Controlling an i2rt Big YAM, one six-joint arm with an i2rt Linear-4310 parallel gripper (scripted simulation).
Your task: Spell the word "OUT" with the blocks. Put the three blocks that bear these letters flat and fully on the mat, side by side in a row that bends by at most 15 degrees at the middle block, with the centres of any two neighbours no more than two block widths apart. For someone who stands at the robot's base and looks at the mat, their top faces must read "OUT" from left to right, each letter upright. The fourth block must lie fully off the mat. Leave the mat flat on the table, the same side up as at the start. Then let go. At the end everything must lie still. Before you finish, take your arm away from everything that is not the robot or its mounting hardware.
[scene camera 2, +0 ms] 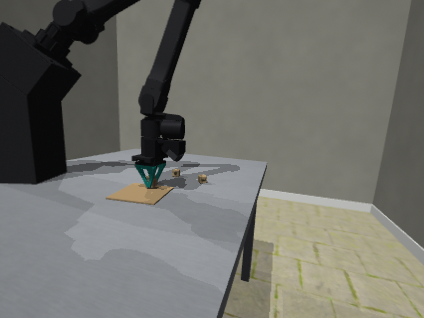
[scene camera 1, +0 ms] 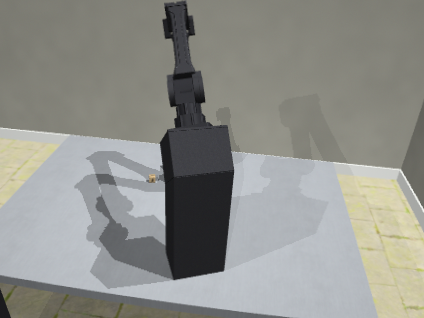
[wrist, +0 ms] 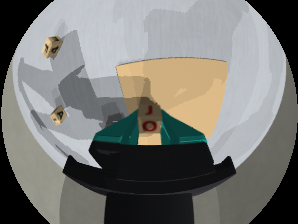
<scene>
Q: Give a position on a tan mat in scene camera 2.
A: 137, 193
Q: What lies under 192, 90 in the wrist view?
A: A tan mat.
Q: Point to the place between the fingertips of my gripper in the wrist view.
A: At 149, 113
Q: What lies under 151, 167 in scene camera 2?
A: My gripper.
</scene>
